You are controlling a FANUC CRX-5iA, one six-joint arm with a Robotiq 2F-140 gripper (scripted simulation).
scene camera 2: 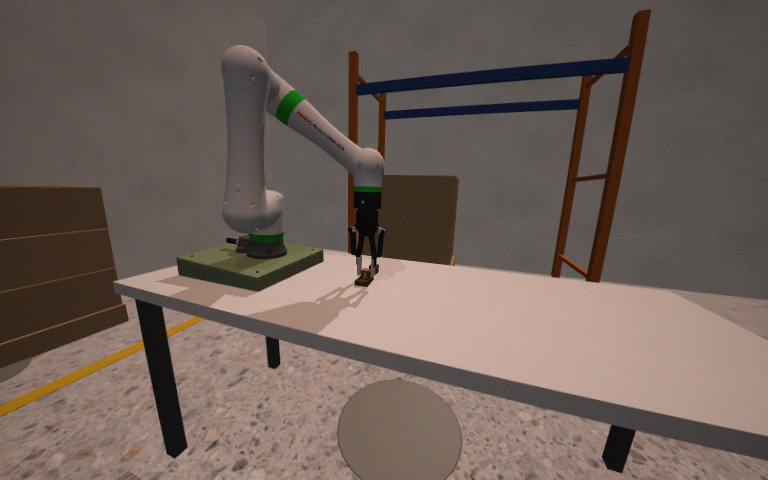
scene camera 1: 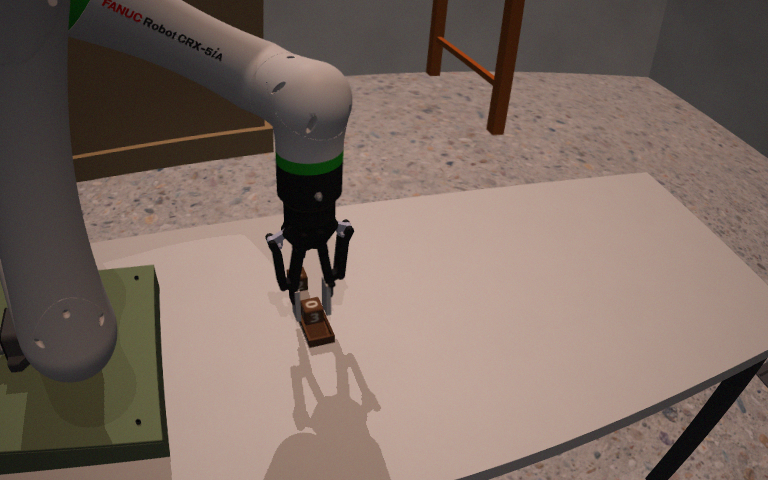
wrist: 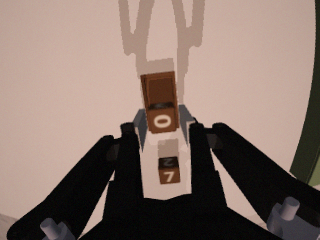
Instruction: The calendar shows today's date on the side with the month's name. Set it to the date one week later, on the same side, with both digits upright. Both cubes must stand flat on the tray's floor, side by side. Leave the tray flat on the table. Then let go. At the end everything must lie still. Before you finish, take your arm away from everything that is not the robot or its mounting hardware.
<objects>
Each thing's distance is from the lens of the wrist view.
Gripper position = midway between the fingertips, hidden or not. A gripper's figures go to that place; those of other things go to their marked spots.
my gripper (wrist: 162, 116): 0.20 m
brown tray (wrist: 159, 87): 0.20 m
</objects>
